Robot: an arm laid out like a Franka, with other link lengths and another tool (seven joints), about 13 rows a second.
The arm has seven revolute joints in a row. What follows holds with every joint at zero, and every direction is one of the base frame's. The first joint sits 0.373 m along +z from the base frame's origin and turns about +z. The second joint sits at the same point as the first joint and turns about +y. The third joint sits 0.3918 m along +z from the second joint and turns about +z. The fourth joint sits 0.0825 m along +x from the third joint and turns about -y. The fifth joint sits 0.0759 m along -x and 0.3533 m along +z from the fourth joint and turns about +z. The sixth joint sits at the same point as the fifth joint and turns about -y. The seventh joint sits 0.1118 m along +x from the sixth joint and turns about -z. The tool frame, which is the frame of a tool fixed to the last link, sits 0.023 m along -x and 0.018 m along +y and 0.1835 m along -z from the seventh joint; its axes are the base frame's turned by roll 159.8, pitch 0 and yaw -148.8 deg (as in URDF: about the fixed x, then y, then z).
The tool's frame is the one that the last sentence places.
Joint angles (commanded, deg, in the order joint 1, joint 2, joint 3, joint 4, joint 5, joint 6, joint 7), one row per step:
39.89, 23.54, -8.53, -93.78, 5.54, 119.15, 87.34
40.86, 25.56, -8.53, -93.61, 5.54, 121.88, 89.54
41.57, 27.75, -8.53, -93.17, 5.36, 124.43, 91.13
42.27, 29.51, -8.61, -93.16, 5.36, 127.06, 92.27
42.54, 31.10, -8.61, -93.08, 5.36, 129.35, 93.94
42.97, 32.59, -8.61, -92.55, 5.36, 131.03, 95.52
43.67, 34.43, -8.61, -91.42, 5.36, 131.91, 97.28
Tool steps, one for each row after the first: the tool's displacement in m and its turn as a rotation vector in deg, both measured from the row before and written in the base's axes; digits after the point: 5 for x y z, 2 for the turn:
0.00332, 0.01553, -0.01740, 0.21, -0.87, -1.28
0.00480, 0.01307, -0.01803, 0.04, -0.92, -0.80
0.00279, 0.01089, -0.01603, 0.25, -0.91, -0.53
0.00475, 0.00653, -0.01420, 0.31, -0.75, -1.39
0.00329, 0.00870, -0.01077, 0.33, -0.67, -1.10
0.00106, 0.01227, -0.01264, 0.05, -0.21, -0.95

